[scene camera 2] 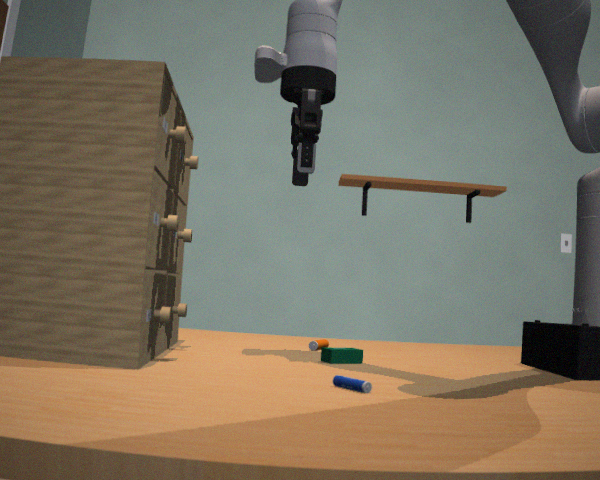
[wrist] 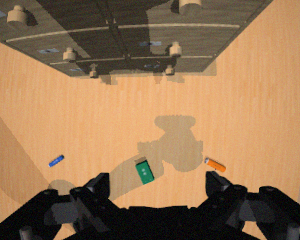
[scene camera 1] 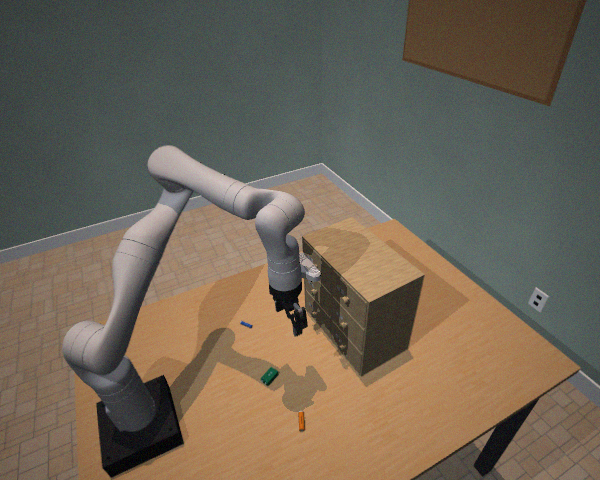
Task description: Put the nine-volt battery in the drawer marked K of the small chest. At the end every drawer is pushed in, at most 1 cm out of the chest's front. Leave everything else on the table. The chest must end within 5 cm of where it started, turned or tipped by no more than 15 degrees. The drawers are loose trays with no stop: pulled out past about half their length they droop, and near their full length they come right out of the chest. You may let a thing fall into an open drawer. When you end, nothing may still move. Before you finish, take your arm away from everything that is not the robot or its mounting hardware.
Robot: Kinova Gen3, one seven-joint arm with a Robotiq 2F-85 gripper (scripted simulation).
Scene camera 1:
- gripper: 288,321
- small wooden chest: 391,286
